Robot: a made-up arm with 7 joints.
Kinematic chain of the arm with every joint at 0, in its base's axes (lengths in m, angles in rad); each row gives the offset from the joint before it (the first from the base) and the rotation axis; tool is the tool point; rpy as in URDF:
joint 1: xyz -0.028 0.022 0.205 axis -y
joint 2: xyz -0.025 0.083 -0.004 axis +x
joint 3: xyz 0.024 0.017 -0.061 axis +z
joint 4: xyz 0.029 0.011 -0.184 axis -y
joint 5: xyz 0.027 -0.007 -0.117 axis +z
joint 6: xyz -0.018 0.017 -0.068 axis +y
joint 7: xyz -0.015 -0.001 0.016 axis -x
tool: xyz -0.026 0.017 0.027 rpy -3.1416 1.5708 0
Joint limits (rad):
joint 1: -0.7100..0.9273
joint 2: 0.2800..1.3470
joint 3: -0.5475..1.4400
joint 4: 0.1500..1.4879
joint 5: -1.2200..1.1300
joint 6: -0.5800..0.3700
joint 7: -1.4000..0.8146
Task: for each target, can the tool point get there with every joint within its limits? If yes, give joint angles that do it. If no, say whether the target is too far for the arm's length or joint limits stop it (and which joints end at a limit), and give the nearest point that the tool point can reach.
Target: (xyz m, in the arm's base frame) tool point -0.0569 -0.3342 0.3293
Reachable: no: joint limits stop it (at a limit: joint 1, joint 2, joint 3, joint 4, joint 5, joint 6, joint 7) | nearest point 0.2887 0.0364 0.1425 | short by 0.540 m
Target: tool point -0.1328 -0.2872 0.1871
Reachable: no: joint limits stop it (at a limit: joint 1, joint 2, joint 3, joint 4, joint 5, joint 7) | nearest point -0.1142 0.0422 -0.0997 | short by 0.437 m
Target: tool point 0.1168 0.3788 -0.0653
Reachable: yes | joints 0.2540 0.6061 1.0799 0.4371 0.8489 -0.3622 -0.8158
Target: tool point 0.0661 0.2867 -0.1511
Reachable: yes | joints 0.1065 0.4638 -0.1074 0.4796 0.7163 -0.1666 0.2265
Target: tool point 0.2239 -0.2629 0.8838
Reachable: no: too far | nearest point 0.2823 0.1353 0.2598 | short by 0.743 m
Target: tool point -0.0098 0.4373 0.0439
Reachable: yes | joints -0.2190 0.6662 0.8993 1.1655 -0.3039 -0.0710 -0.0602
